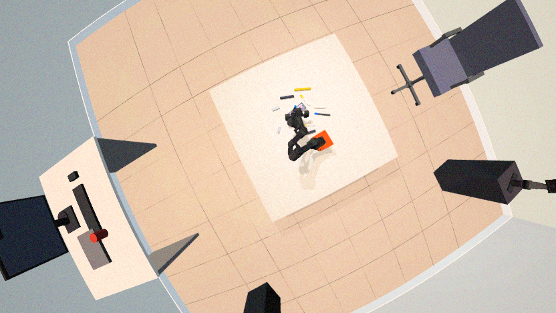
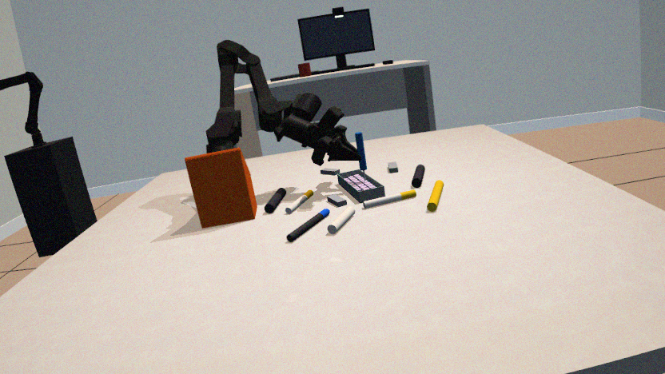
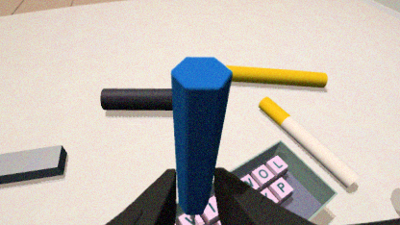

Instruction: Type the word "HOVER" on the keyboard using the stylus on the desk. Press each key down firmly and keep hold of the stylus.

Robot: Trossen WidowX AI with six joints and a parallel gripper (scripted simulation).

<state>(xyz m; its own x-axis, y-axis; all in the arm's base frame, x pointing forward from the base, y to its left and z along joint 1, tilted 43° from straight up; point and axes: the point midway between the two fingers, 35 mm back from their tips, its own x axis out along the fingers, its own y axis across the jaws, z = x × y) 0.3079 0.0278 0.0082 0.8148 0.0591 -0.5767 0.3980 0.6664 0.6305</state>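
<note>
The grey eraser lies 9 cm behind my gripper tip, 7 cm to the right of it and 7 cm below it. From my gripper tip the other things lie so: black blue-capped pen 14 cm behind, 17 cm to the right, 7 cm below; then blue stylus 2 cm below; then yellow marker 12 cm ahead, 18 cm to the right, 7 cm below.
</note>
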